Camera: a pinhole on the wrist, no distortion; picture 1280 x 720 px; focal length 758.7 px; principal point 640.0 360.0 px. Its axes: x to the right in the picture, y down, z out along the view. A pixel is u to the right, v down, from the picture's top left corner.
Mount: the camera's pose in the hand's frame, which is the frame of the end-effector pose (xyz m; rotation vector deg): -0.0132 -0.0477 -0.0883 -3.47 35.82 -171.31
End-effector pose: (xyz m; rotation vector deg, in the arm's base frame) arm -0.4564 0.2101 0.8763 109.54 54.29 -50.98
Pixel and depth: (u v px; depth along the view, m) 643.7 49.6 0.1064
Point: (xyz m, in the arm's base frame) -0.5106 0.2035 0.8567
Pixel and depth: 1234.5 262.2 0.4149
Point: -0.8450 -0.0833 0.9379
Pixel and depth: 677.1 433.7 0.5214
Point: -0.8029 0.0053 0.6180
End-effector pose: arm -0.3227 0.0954 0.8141 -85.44 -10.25 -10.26
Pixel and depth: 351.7 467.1 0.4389
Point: -0.2076 0.3595 1.1319
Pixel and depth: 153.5 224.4 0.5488
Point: -0.0081 0.5271 1.0681
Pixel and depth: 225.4 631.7 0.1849
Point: -0.2623 0.1344 1.0087
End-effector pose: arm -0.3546 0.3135 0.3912 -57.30 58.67 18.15
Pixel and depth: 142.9 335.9 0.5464
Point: 0.2099 0.4522 0.2609
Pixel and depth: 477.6 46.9 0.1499
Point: -0.2710 0.3423 0.4094
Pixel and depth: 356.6 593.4 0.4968
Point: 0.1610 0.3148 0.4605
